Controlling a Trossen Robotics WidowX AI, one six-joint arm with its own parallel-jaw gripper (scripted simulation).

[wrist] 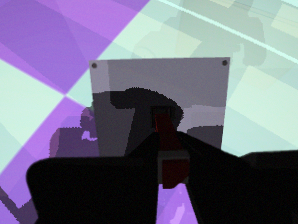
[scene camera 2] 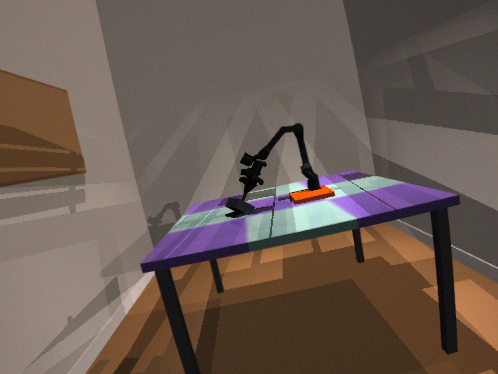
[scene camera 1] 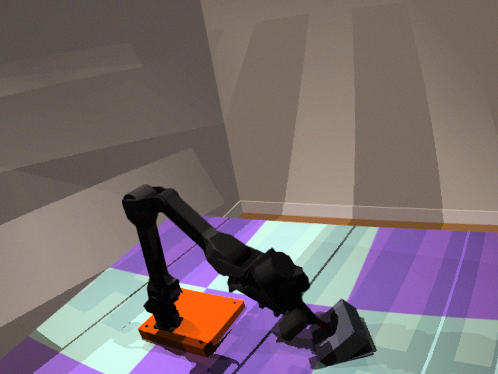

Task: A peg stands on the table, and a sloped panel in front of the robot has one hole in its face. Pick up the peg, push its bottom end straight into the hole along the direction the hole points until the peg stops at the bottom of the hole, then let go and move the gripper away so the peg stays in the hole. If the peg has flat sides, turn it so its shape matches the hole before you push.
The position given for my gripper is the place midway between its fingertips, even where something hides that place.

Note:
My gripper (scene camera 1: 315, 320) carries a peg (wrist: 173, 161). Also in view: a sloped panel (wrist: 123, 90).
My gripper also shows in the wrist view (wrist: 166, 138).

